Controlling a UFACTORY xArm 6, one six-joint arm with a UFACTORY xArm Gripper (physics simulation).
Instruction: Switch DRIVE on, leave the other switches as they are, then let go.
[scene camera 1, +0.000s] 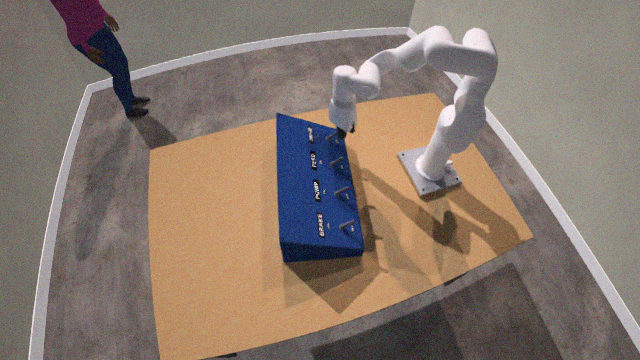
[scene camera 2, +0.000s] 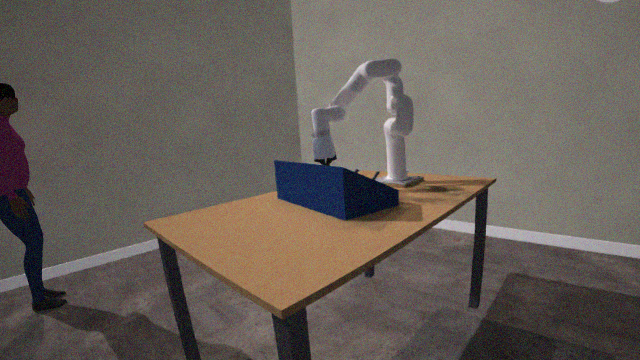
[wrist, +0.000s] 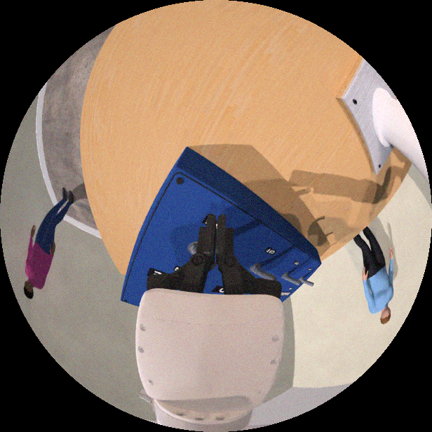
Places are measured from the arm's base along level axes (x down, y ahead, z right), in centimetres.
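Pixels of known places: gripper, fingertip midpoint: (scene camera 1: 342, 136); arm's base at its link origin: (scene camera 1: 430, 168) (scene camera 2: 397, 178).
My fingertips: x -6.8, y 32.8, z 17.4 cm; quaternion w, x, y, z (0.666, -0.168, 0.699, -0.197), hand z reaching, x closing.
Ahead of a thing's pixels: the offset from my fingertips to its middle. Level surfaces: height alone.
The blue sloped console {dx +2.7, dy +15.4, dz -16.6 cm} (scene camera 1: 295, 205) (scene camera 2: 310, 187) (wrist: 160, 220) carries a row of grey levers. The DRIVE lever {dx -2.1, dy +3.8, dz -0.3 cm} (scene camera 1: 331, 137) (wrist: 192, 247) is at the far end beside its label {dx -3.1, dy +12.0, dz +1.1 cm} (scene camera 1: 310, 135) and leans toward the console's low edge, partly hidden by the fingers. The FEED lever {dx -2.2, dy +5.8, dz -12.1 cm} (scene camera 1: 336, 162) (wrist: 263, 272), PUMP lever {dx -2.2, dy +7.7, dz -23.9 cm} (scene camera 1: 341, 192) and BRAKE lever {dx -2.2, dy +9.7, dz -35.8 cm} (scene camera 1: 346, 226) lean the same way, toward the OFF-marked side. My gripper (scene camera 1: 342, 133) (scene camera 2: 326, 162) (wrist: 216, 222) is shut and empty, low over the low-edge side of the DRIVE lever; contact cannot be told.
The console stands on the wooden table {dx +9.0 cm} (scene camera 1: 215, 225) (scene camera 2: 240, 250) (wrist: 200, 75). The arm's base plate (scene camera 1: 430, 191) (wrist: 361, 107) is beyond its low edge. A person in pink (scene camera 1: 80, 22) (scene camera 2: 11, 155) (wrist: 40, 260) and one in light blue (wrist: 378, 285) stand off the table.
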